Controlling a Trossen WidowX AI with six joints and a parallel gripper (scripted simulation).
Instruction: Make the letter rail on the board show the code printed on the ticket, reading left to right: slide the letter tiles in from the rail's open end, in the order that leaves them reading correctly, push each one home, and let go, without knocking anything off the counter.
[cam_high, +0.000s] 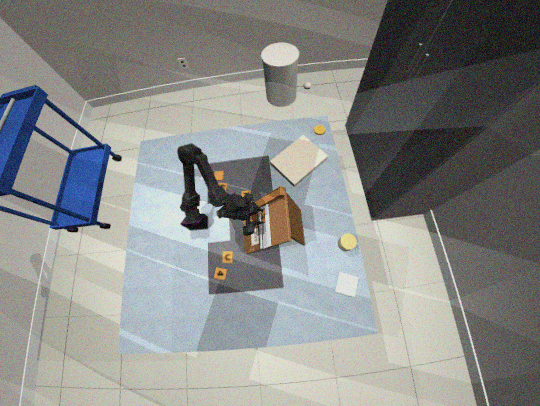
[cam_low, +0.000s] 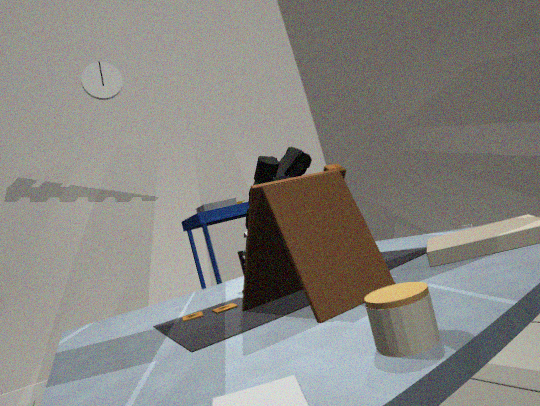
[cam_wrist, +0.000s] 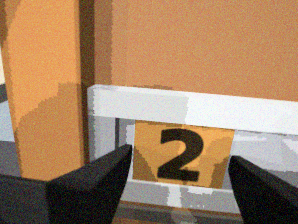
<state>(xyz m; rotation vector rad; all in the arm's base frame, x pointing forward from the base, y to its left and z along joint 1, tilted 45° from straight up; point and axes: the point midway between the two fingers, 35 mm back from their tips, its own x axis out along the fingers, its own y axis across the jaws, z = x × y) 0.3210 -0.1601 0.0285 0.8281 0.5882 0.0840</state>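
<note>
Right now my gripper tip is 70 mm to the left of the white ticket, 70 mm above it and 60 mm past it. The rest, counted from my gripper tip: cream slab (340 mm to the left, 280 mm ahead, 140 mm below); then tan-lidded jar (380 mm ahead, 200 mm to the right, 130 mm below); then white card (400 mm to the right, 330 mm ahead, 160 mm below).
</note>
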